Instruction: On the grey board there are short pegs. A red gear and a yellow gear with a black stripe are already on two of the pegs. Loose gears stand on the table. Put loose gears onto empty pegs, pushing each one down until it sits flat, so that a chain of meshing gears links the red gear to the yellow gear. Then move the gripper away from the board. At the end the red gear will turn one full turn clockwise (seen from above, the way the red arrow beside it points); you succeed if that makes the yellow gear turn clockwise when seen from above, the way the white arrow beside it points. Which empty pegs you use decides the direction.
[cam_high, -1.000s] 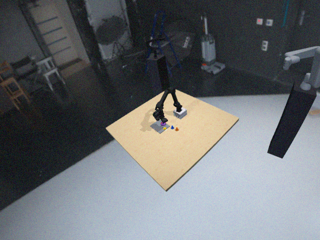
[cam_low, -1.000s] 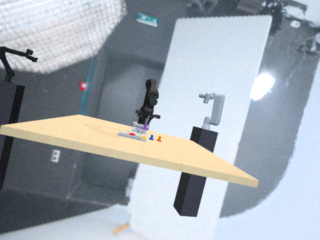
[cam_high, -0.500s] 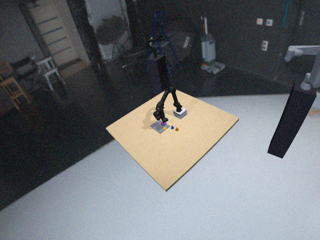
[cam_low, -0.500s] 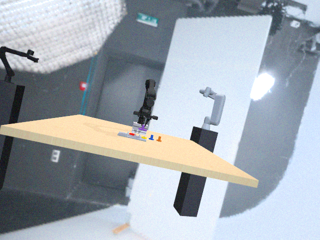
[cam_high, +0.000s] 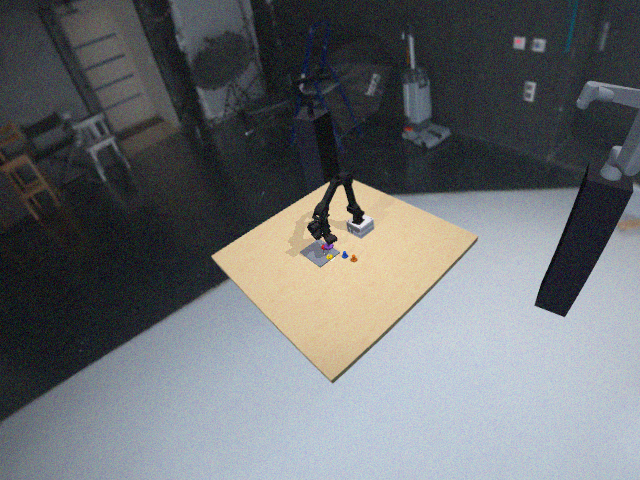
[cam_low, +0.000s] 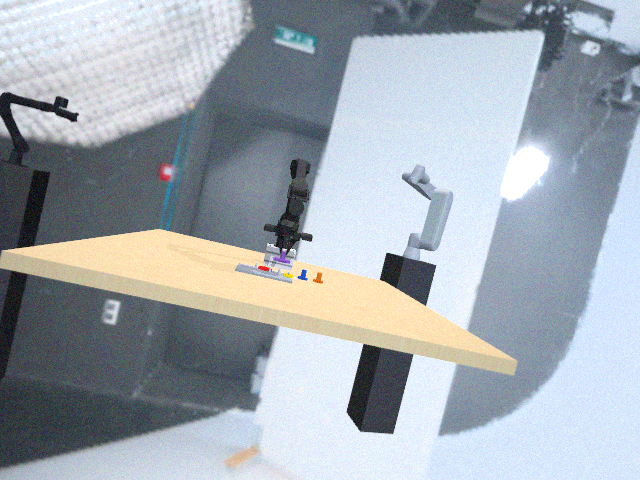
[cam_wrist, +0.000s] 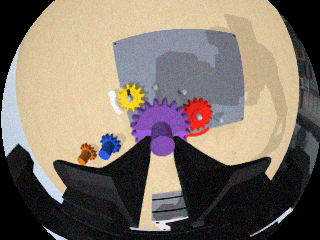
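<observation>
The purple gear lies 10 mm below my gripper tip. From my gripper tip the other things lie so: red gear (70 mm below, 50 mm to the right, 20 mm behind); then yellow gear (70 mm below, 40 mm ahead, 30 mm to the left); then white arrow (80 mm below, 60 mm to the left, 40 mm ahead).
</observation>
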